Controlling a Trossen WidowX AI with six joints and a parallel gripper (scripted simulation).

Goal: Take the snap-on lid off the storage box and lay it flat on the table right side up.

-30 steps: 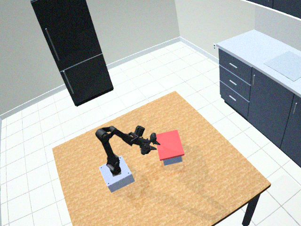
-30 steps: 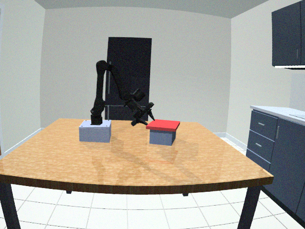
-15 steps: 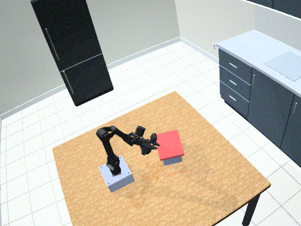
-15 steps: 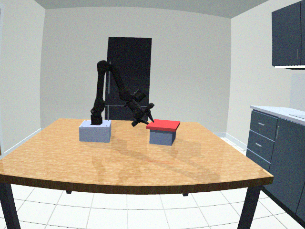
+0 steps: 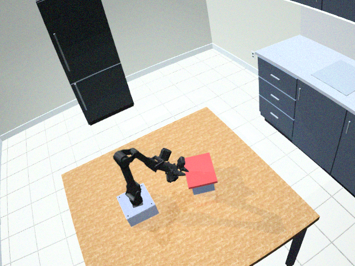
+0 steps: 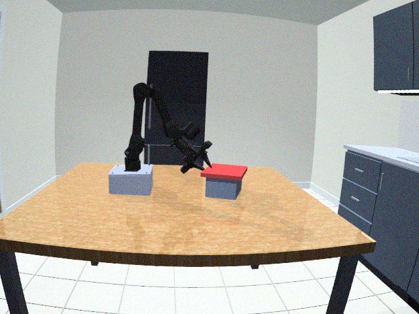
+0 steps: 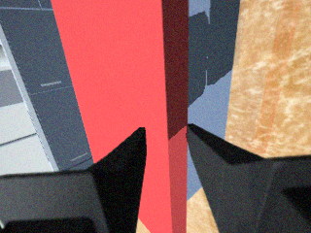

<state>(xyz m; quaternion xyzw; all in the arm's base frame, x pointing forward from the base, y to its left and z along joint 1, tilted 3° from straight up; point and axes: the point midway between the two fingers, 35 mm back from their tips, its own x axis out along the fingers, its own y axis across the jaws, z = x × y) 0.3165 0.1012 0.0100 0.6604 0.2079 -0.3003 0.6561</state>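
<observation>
The lid lies 7 cm ahead of my gripper tip and 1 cm to the right of it. The rest, counted from my gripper tip: storage box (7 cm ahead, 1 cm to the right, 5 cm below).
</observation>
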